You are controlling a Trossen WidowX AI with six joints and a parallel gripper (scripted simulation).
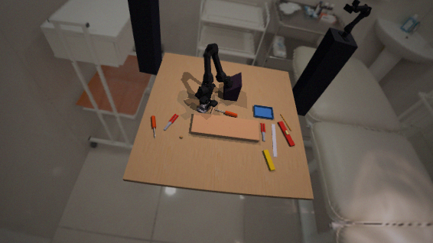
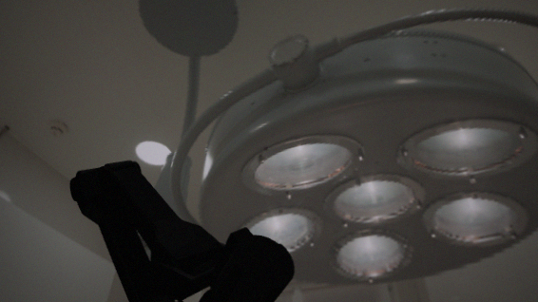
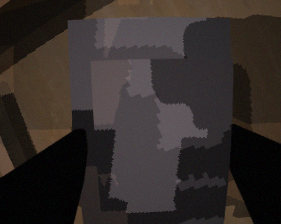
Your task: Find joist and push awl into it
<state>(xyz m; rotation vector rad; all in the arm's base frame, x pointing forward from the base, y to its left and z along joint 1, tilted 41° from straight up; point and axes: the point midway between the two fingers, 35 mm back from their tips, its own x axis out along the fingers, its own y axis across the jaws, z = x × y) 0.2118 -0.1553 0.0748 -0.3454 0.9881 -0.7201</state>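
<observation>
Now: the green light 40 mm behind my gripper tip, 20 mm to the left of it and 30 mm above it. Round my gripper tip: brown-handled awl: 20 mm behind, 80 mm to the left, 20 mm below; blue tray: 90 mm behind, 510 mm to the left, 10 mm below; stud finder: 20 mm behind, 10 mm to the left, 20 mm above.
</observation>
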